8 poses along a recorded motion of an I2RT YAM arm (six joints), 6.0 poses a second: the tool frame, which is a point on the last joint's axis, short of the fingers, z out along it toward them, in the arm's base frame.
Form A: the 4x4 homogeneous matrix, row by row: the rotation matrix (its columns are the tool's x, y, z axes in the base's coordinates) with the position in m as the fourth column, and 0 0 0 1 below. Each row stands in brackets.
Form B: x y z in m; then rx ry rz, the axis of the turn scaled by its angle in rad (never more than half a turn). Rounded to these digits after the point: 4 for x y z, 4 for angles.
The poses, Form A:
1: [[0.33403, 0.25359, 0.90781, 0.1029], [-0.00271, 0.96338, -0.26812, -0.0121], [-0.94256, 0.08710, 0.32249, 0.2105], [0, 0, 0, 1]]
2: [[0.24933, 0.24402, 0.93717, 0.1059], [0.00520, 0.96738, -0.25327, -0.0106], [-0.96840, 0.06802, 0.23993, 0.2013], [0, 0, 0, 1]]
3: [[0.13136, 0.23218, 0.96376, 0.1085], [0.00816, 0.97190, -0.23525, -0.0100], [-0.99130, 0.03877, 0.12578, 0.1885], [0, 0, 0, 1]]
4: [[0.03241, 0.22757, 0.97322, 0.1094], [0.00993, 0.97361, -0.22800, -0.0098], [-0.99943, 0.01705, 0.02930, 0.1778], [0, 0, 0, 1]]
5: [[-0.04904, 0.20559, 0.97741, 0.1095], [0.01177, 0.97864, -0.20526, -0.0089], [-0.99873, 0.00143, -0.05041, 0.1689], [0, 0, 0, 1]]
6: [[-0.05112, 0.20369, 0.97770, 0.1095], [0.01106, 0.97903, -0.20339, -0.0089], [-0.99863, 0.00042, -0.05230, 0.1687], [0, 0, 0, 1]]
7: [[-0.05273, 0.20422, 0.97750, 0.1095], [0.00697, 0.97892, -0.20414, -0.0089], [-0.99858, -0.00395, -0.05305, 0.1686], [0, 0, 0, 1]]
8: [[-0.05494, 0.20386, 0.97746, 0.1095], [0.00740, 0.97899, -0.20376, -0.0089], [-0.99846, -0.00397, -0.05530, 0.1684], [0, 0, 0, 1]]
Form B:
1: 0.1029, -0.0121, 0.2105, 0.2346, 1.2219, -0.1692
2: 0.1059, -0.0106, 0.2013, 0.2212, 1.3118, -0.1644
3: 0.1085, -0.0100, 0.1885, 0.2008, 1.4327, -0.1642
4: 0.1094, -0.0098, 0.1778, 0.1903, 1.5321, -0.1690
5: 0.1095, -0.0089, 0.1689, 0.1689, 1.6147, -0.1584
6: 0.1095, -0.0089, 0.1687, 0.1667, 1.6168, -0.1576
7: 0.1095, -0.0089, 0.1686, 0.1639, 1.6180, -0.1615
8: 0.1095, -0.0089, 0.1684, 0.1638, 1.6203, -0.1611
